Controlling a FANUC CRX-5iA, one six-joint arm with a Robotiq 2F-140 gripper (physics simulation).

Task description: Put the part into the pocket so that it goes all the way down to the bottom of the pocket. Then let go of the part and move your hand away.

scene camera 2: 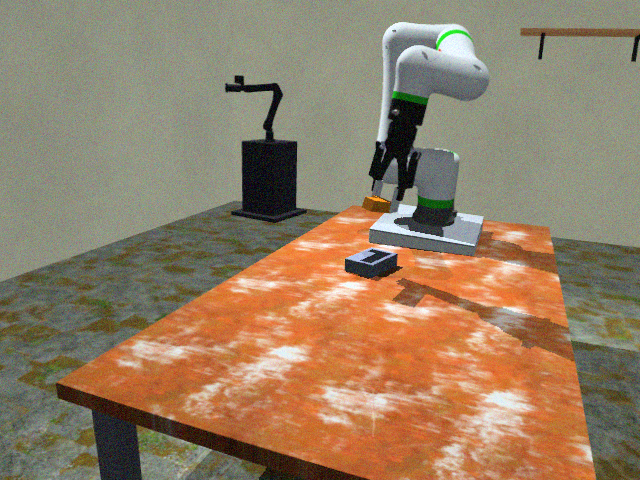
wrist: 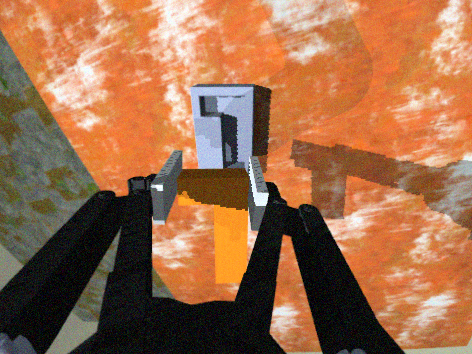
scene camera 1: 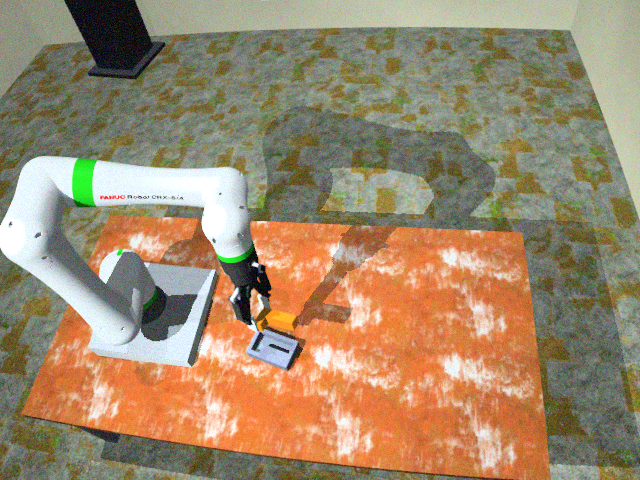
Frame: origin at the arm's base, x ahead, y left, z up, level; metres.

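Seen in the pictures: gripper, fingertip midpoint: (wrist: 215,168) (scene camera 1: 260,320); arm's base at its link origin: (scene camera 2: 432,219) (scene camera 1: 144,304).
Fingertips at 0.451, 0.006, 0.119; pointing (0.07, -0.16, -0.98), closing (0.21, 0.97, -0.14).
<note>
Offsets run from my fingertips to a thing's top centre, as dx, dy, dz. Level surfaces: height alone.
The part, an orange L-shaped block {+0.053, -0.004, +0.049} (scene camera 1: 281,320) (scene camera 2: 375,203) (wrist: 231,250), is held in the air above the table. My gripper (scene camera 1: 260,316) (scene camera 2: 386,198) (wrist: 215,168) is shut on it, one finger pad on each side of its cross arm; its long leg points toward the bottom of the wrist view. The grey-blue pocket block {+0.014, -0.019, -0.136} (scene camera 1: 269,357) (scene camera 2: 358,267) (wrist: 207,142) sits on the table, with an L-shaped pocket opening upward. The part is apart from this block and outside the pocket. In the wrist view the part and fingers overlap the block's near end.
The orange and white table {dz -0.172} (scene camera 1: 439,335) (scene camera 2: 310,361) carries the arm's pale base slab (scene camera 1: 180,279) (scene camera 2: 460,233), close to the pocket block. A black pedestal (scene camera 1: 111,36) (scene camera 2: 268,178) stands on the floor beyond the table. A wall shelf (scene camera 2: 578,32) hangs at the upper right.
</note>
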